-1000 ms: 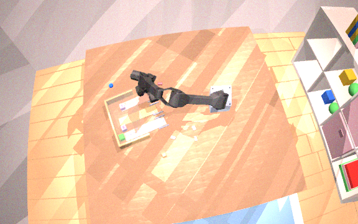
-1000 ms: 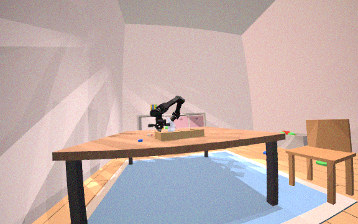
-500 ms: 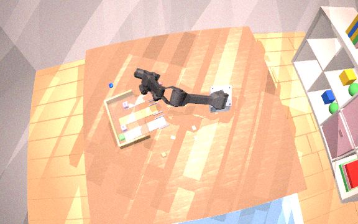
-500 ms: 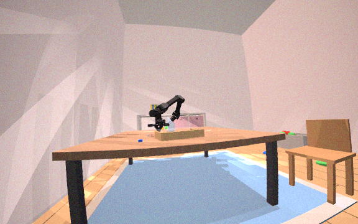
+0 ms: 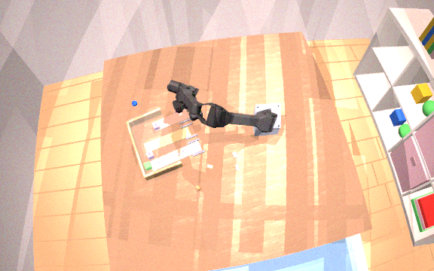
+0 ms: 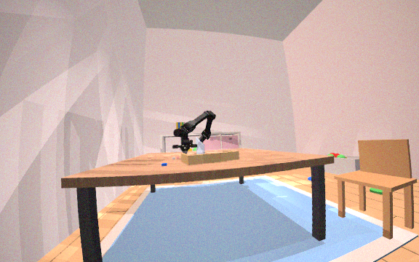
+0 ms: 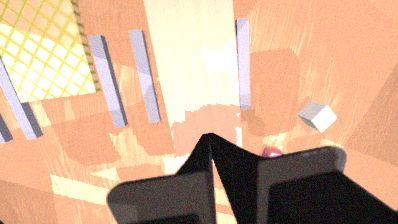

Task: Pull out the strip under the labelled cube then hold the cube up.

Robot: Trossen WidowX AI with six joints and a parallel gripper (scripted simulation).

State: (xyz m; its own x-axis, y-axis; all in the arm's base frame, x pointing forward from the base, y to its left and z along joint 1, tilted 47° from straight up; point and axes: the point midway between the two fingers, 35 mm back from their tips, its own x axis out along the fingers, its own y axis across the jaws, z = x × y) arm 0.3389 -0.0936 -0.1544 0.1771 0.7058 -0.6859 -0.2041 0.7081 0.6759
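The white strip lies 9 cm ahead of my gripper tip and 2 cm to the left of it. From my gripper tip the other things lie so: tan bit: 41 cm to the left, 4 cm ahead; blue disc: 30 cm ahead, 13 cm to the right.
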